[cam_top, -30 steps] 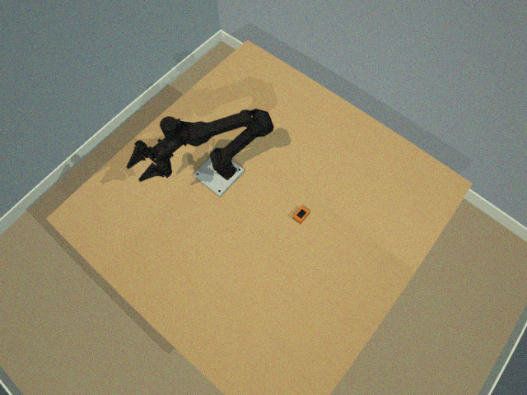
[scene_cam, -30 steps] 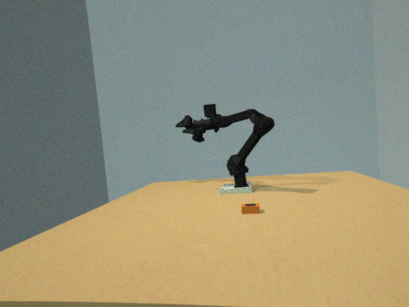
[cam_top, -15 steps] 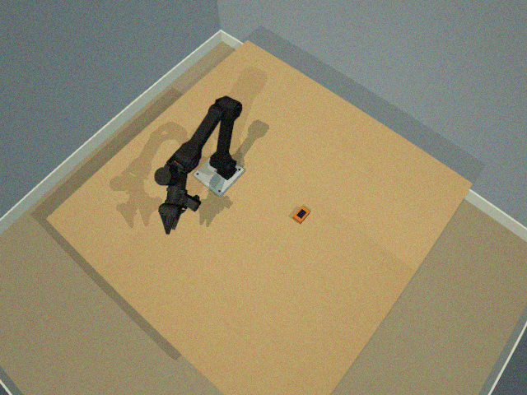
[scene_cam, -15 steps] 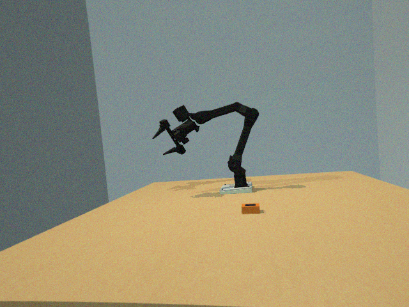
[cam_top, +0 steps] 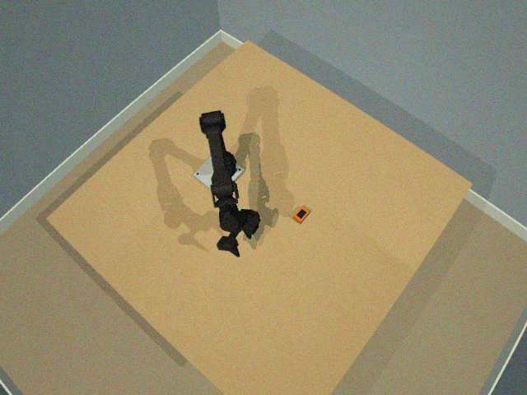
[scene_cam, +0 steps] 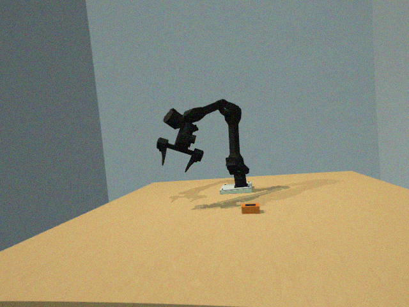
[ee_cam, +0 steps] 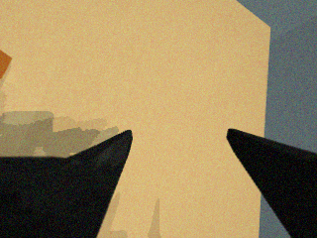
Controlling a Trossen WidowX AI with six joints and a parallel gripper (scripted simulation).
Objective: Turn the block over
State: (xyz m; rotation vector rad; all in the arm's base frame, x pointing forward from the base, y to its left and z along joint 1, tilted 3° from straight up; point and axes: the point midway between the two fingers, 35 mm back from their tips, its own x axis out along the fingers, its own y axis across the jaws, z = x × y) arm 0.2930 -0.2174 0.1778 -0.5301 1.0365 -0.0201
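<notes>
The orange block lies 5 cm ahead of my gripper tip, 28 cm to the left of it and 15 cm below it.
</notes>
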